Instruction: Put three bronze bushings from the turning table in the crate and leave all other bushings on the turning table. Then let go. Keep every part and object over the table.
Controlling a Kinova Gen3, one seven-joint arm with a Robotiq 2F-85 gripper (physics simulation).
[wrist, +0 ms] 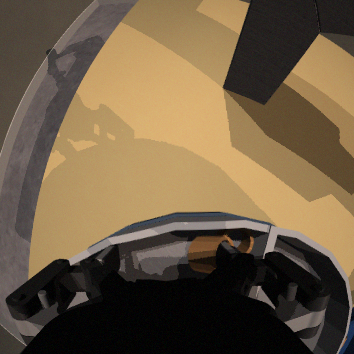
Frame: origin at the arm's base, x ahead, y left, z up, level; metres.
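Seen in the pictures: gripper, between the fingertips: (166, 255).
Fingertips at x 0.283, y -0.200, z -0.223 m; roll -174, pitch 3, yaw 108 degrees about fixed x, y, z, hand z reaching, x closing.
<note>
A point is followed by its place in that frame.
The turning table (175, 225) @(x 0.255, y -0.200, z -0.209 m) shows at the bottom of the wrist view as a round tray with a pale rim and a divider near its right part. My gripper (166, 255) @(x 0.283, y -0.200, z -0.223 m) is open over it, with its fingers spread wide and low near the far rim. A bronze bushing (201, 254) @(x 0.272, y -0.175, z -0.209 m) lies between the fingers, close to the right fingertip. A second bronze, ring-like shape (247, 243) @(x 0.260, y -0.128, z -0.238 m) shows behind the right fingertip, partly hidden by it. The black gripper body hides the rest of the tray. A blue edge (350, 327) @(x 0.440, y 0.273, z -0.306 m) at the lower right may be the crate; I cannot tell.
The tan table top (150, 100) @(x 0.102, y -0.282, z -0.311 m) spreads beyond the turning table, with a grey border (11, 200) along its left side. A large dark block (275, 47) @(x 0.052, y -0.139, z -0.197 m) juts in from the top right, and broad shadows lie beside it.
</note>
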